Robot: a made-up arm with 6 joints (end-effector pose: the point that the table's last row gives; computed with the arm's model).
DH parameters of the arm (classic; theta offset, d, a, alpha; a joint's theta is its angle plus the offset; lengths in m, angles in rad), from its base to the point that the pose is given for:
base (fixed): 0.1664 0 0.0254 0
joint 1: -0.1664 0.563 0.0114 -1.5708
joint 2: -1.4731 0 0.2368 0
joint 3: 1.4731 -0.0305 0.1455 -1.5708
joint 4: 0 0.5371 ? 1.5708
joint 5: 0 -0.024 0.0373 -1.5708
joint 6: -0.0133 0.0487 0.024 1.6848
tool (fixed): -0.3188 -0.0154 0 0
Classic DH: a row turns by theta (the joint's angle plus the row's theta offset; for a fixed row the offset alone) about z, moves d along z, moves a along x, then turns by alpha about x.
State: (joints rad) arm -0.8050 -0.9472 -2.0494 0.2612 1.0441 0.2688
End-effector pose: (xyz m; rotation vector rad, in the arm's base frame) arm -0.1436 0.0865 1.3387 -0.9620 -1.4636 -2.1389
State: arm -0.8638 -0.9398 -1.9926 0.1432 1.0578 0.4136
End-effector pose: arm -0.1189 0.0619 1.3367 -1.0098 -1.2572 -2.3103
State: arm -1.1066 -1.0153 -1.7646 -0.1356 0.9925 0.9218
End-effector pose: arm -0.0847 0.0270 1.3059 0.8697 0.8167 2.8957
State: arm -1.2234 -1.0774 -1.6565 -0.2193 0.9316 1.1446
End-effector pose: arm -0.0793 0.0267 1.2867 0.6315 0.6765 2.8162
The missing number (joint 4, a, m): -0.0208
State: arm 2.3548 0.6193 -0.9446 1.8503 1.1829 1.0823
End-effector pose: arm -0.3249 0.3042 0.2186 -2.0985 0.8636 0.4349
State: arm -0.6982 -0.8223 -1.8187 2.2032 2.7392 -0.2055
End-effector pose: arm 0.0289 0.0919 1.2778 -0.1308 -1.2573 0.6151
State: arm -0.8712 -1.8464 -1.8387 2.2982 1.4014 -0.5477
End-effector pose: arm -0.3900 0.5440 0.9572 0.1775 -2.4682 0.1948
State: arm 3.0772 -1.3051 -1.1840 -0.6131 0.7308 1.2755
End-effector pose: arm -0.0019 0.0972 1.2101 0.7335 -0.2873 0.6880
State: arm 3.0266 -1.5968 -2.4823 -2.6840 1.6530 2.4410
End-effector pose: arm 0.8174 -0.0501 0.7215 -0.2358 1.6319 -1.6876
